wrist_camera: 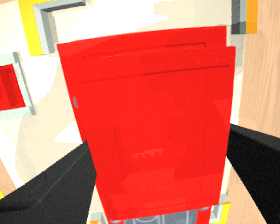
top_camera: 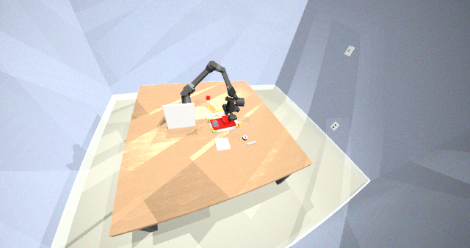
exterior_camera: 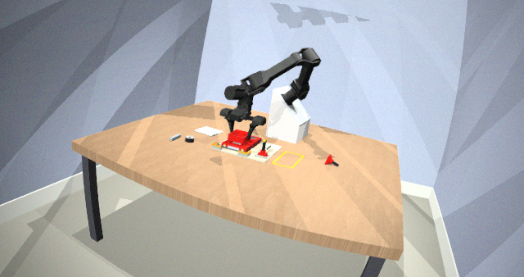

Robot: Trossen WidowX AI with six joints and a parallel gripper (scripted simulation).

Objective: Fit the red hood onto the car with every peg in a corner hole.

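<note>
Now: the red hood right at my gripper tip. The rest, counted from my gripper tip: engine block (3 cm below).
</note>
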